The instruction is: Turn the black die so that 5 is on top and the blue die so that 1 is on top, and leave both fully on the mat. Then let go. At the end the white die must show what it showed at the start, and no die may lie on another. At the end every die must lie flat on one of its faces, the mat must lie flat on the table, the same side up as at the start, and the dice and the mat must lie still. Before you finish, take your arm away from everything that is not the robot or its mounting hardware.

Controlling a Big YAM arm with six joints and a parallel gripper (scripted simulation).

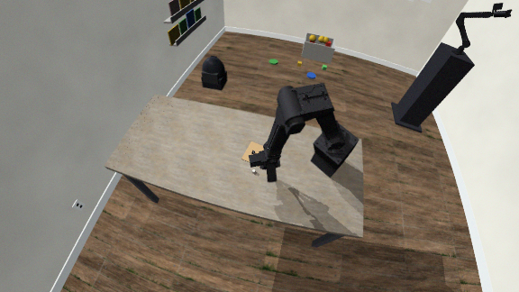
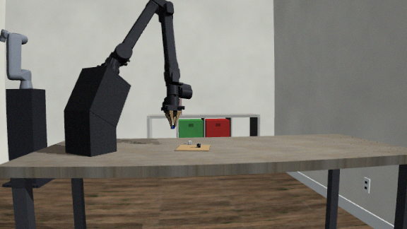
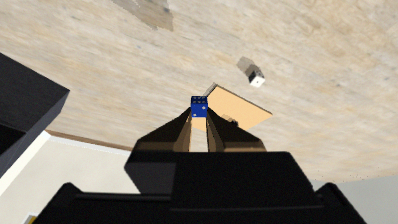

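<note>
The white die lies 80 mm below my hand, 80 mm ahead of it and 20 mm to the left of it. Round my hand: black die: 120 mm ahead, 100 mm to the right, 80 mm below; then blue die: 10 mm to the left, 10 mm below; then tan mat: 100 mm to the right, 90 mm below, 90 mm ahead.
</note>
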